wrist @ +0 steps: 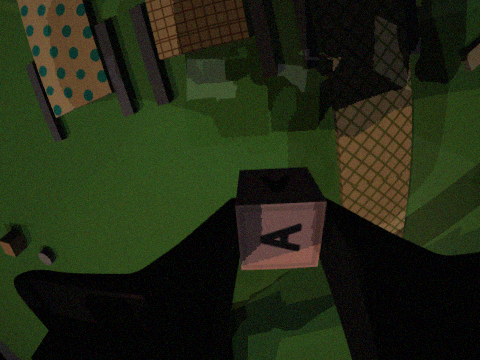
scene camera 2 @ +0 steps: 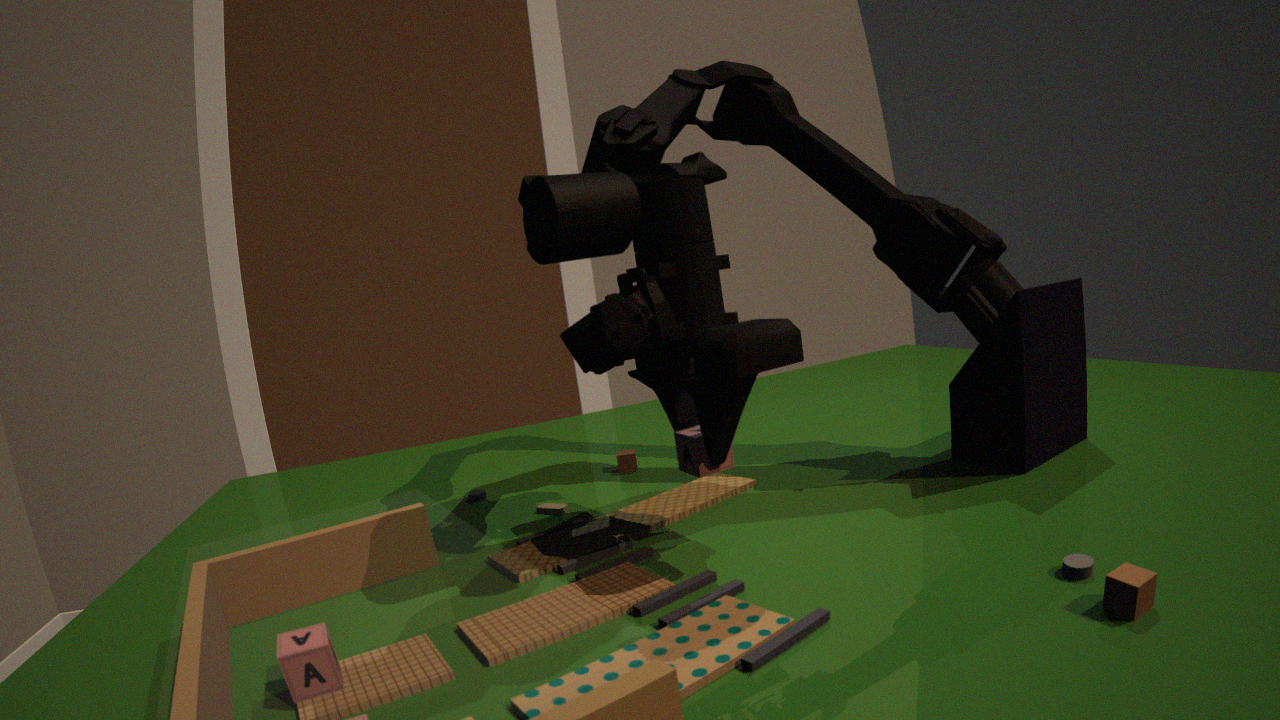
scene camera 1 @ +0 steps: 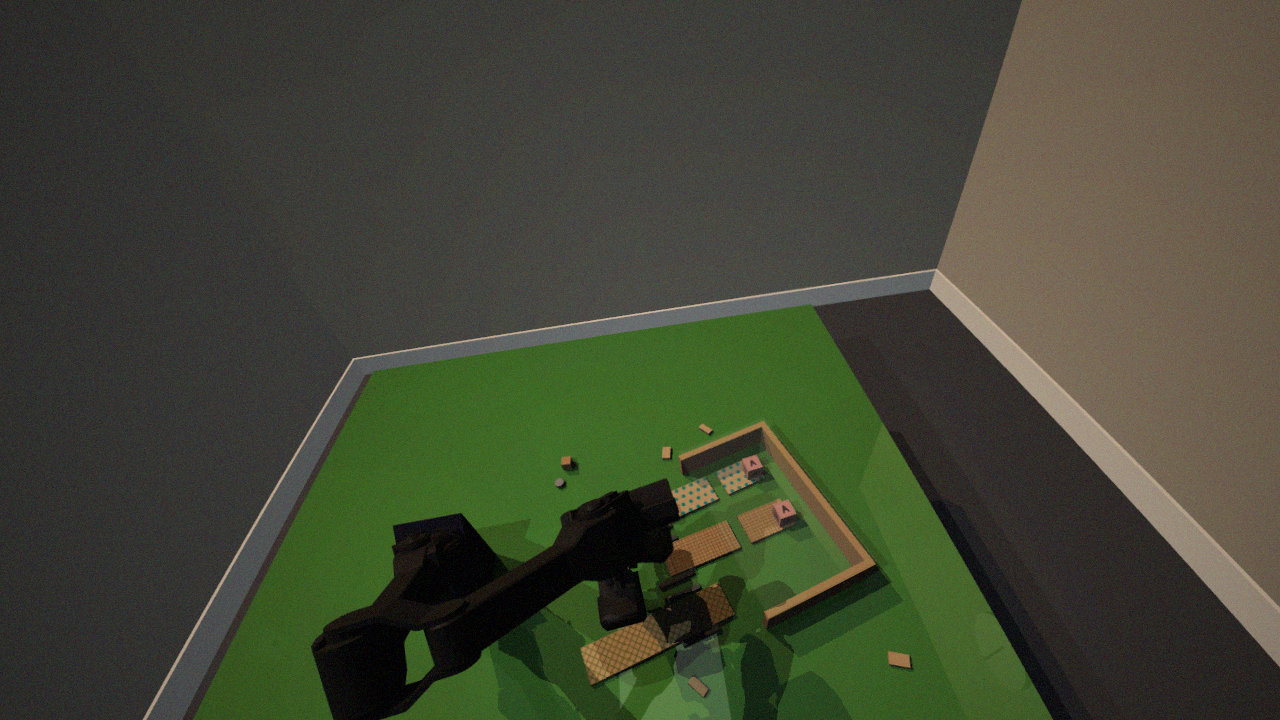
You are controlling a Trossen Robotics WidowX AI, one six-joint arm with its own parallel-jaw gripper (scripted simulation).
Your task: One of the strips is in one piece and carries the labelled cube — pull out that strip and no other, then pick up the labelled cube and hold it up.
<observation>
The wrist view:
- my gripper: 274, 205
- cross-hatched strip: 367, 56
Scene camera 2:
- my gripper: 705, 460
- cross-hatched strip: 635, 520
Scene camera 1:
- my gripper: 622, 579
</observation>
